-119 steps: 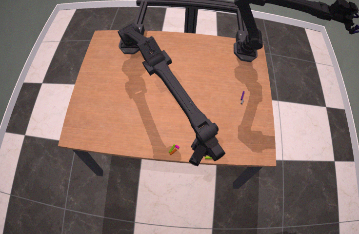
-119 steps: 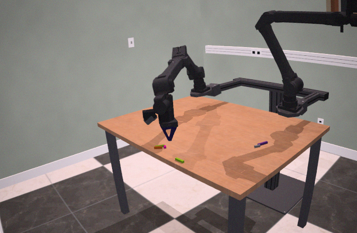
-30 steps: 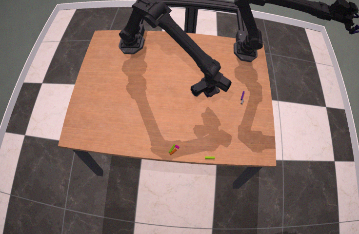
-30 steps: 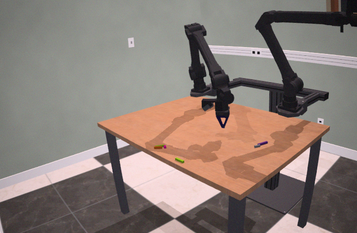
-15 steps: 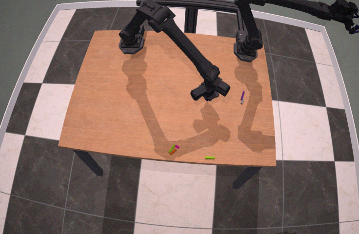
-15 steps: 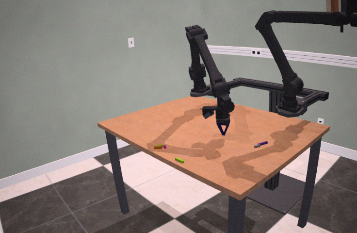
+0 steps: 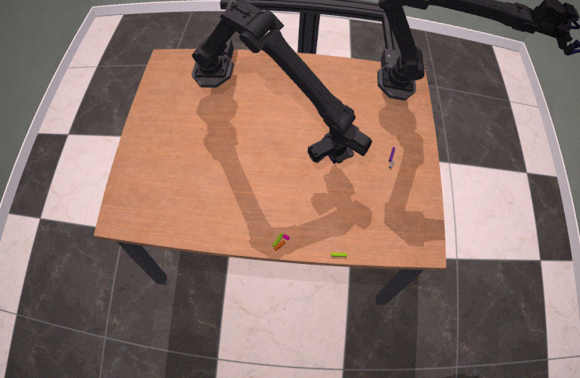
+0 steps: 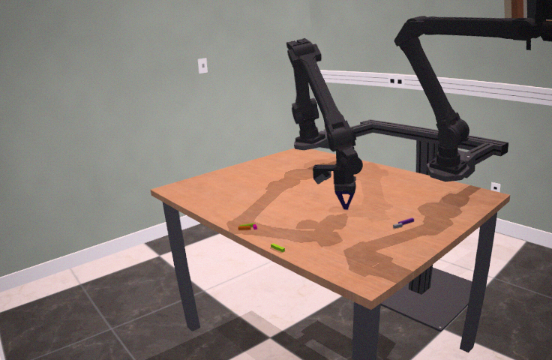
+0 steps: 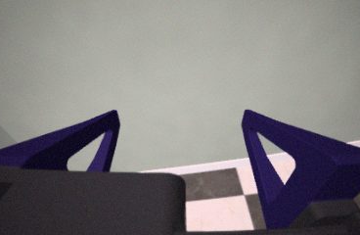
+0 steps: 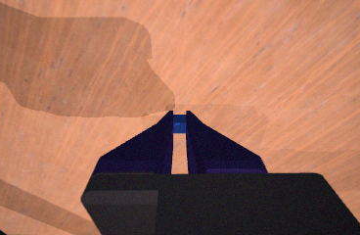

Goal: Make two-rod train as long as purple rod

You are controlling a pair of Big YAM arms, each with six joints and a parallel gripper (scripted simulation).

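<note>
The blue rod is right at my right hand. Also, from my right hand: purple rod (21 cm to the left, 6 cm behind, 2 cm below); grey rod (21 cm to the left, 2 cm below, 1 cm behind); magenta rod (28 cm ahead, 15 cm to the right, 2 cm below).
</note>
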